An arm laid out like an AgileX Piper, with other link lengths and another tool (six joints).
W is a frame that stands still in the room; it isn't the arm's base.
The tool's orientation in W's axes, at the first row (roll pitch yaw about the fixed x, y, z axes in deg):
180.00 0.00 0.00
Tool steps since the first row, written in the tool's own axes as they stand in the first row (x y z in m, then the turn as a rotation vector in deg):
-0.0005 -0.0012 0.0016 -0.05 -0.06 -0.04
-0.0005 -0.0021 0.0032 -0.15 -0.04 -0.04
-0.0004 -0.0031 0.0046 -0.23 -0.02 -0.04
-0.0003 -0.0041 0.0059 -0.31 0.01 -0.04
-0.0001 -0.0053 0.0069 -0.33 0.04 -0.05
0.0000 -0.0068 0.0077 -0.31 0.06 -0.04
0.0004 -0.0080 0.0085 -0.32 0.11 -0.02
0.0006 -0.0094 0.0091 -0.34 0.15 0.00
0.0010 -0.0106 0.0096 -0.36 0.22 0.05
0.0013 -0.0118 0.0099 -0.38 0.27 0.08
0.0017 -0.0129 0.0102 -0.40 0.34 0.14
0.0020 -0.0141 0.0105 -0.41 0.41 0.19
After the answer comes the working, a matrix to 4 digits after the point.
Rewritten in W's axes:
-0.0005 0.0012 -0.0016 -0.05 0.06 0.04
-0.0005 0.0021 -0.0032 -0.15 0.04 0.04
-0.0004 0.0031 -0.0046 -0.23 0.02 0.04
-0.0003 0.0041 -0.0059 -0.31 -0.01 0.04
-0.0001 0.0053 -0.0069 -0.33 -0.04 0.05
0.0000 0.0068 -0.0077 -0.31 -0.06 0.04
0.0004 0.0080 -0.0085 -0.32 -0.11 0.02
0.0006 0.0094 -0.0091 -0.34 -0.15 0.00
0.0010 0.0106 -0.0096 -0.36 -0.22 -0.05
0.0013 0.0118 -0.0099 -0.38 -0.27 -0.08
0.0017 0.0129 -0.0102 -0.40 -0.34 -0.14
0.0020 0.0141 -0.0105 -0.41 -0.41 -0.19

The tool's axes in the first row as the columns of a matrix, in W's axes (rounded; the answer above uses it unrounded):
1.0000 0.0000 0.0000
0.0000 -1.0000 0.0000
0.0000 0.0000 -1.0000

